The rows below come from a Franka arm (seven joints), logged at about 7 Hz.
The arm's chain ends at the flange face. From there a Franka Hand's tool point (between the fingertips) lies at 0.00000 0.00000 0.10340 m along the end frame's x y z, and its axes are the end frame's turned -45 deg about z.
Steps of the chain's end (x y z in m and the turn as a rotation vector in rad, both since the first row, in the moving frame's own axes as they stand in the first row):
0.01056 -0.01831 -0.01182 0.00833 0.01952 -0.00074
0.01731 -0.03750 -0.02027 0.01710 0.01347 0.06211
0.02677 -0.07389 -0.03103 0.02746 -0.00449 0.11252
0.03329 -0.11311 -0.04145 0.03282 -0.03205 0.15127
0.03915 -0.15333 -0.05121 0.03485 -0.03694 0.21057
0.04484 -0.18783 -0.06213 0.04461 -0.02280 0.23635
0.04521 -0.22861 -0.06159 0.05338 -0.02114 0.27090
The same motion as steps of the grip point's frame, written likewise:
0.02245 -0.00466 -0.01184 -0.00791 0.01969 -0.00074
0.04100 -0.01447 -0.02029 0.00257 0.02162 0.06211
0.07298 -0.03556 -0.03107 0.02259 0.01624 0.11252
0.10393 -0.06116 -0.04156 0.04587 0.00054 0.15127
0.13650 -0.08596 -0.05134 0.05076 -0.00148 0.21057
0.16668 -0.10580 -0.06226 0.04767 0.01542 0.23635
0.19668 -0.13475 -0.06176 0.05269 0.02280 0.27090

